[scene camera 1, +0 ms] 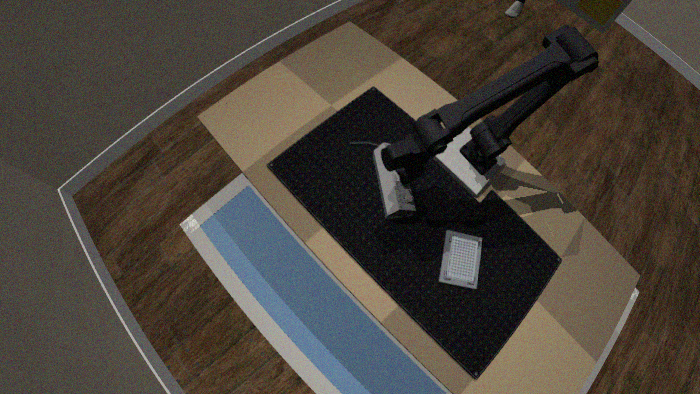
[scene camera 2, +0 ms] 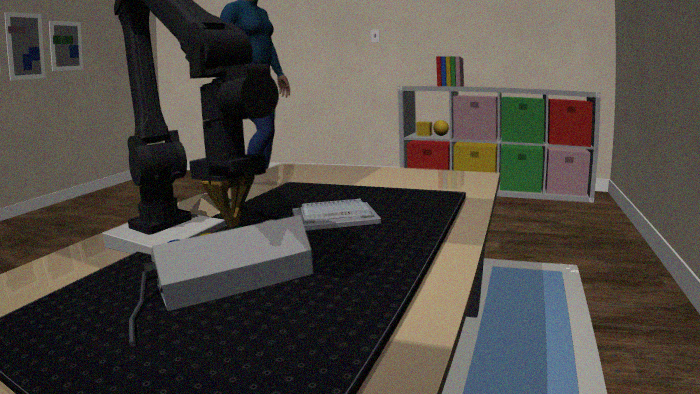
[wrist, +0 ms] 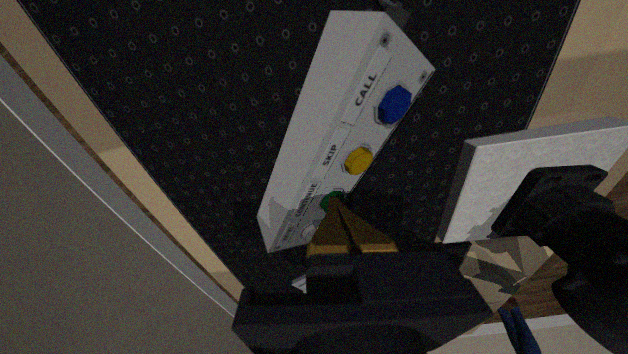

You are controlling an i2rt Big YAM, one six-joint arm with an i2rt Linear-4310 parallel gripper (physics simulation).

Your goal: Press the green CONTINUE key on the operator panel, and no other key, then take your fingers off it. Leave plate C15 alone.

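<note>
The grey operator panel stands on the black mat. In the wrist view its green CONTINUE key is partly covered by my fingertips. The yellow SKIP key and blue CALL key lie further along the panel; a pale key is partly behind a finger. My gripper is shut and empty, pointing down, its tips at the green key; whether they touch or press it I cannot tell. Plate C15 lies on the mat, apart from the gripper.
The arm's pale base plate is beside the panel. A grey cable runs from the panel's end over the black mat. A person stands behind the table. A shelf unit is against the back wall.
</note>
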